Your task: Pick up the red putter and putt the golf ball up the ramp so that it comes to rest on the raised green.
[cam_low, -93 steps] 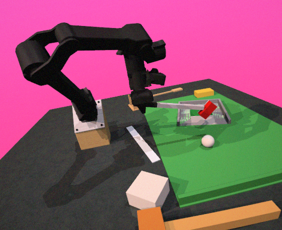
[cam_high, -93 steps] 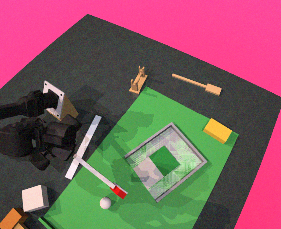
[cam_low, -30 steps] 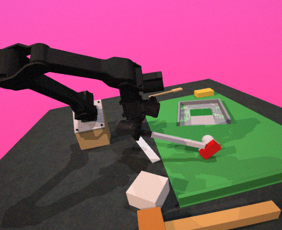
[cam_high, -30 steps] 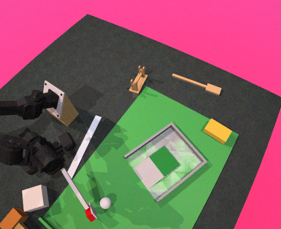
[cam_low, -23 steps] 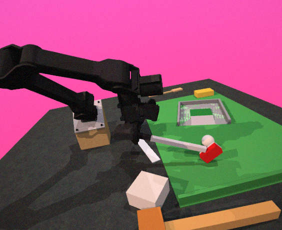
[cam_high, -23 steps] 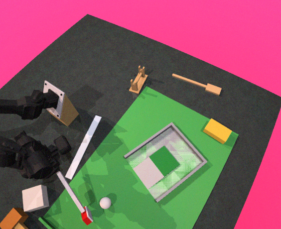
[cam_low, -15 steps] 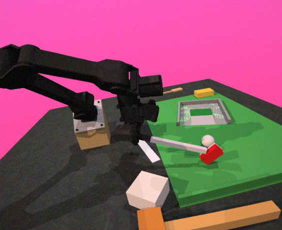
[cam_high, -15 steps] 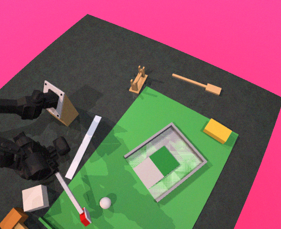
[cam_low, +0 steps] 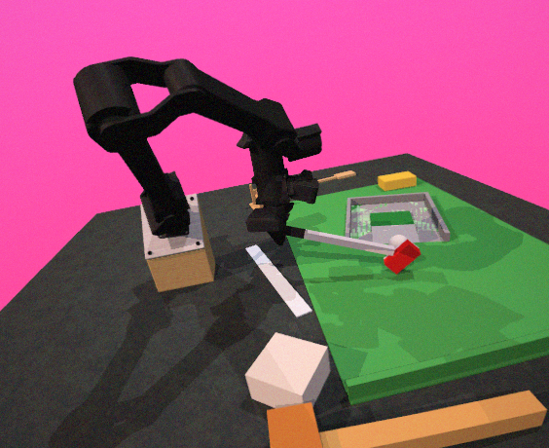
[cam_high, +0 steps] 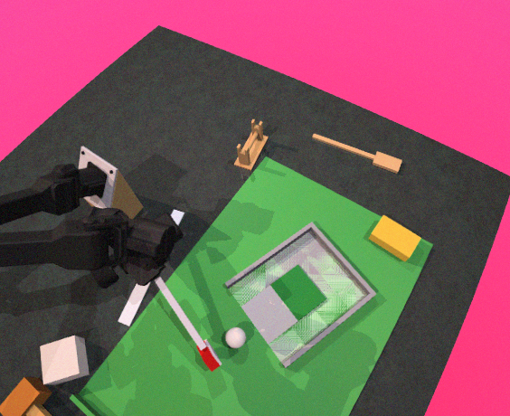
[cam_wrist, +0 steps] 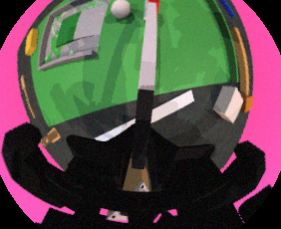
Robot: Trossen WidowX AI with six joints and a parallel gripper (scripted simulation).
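Right now the white strip is 70 mm below my gripper tip, 30 mm behind it and 10 mm to the left of it. The rest, counted from my gripper tip: white golf ball 240 mm ahead, 50 mm below; wooden stand 410 mm to the left, 40 mm below, 40 mm behind; white cube 270 mm to the right, 50 mm below, 20 mm behind.
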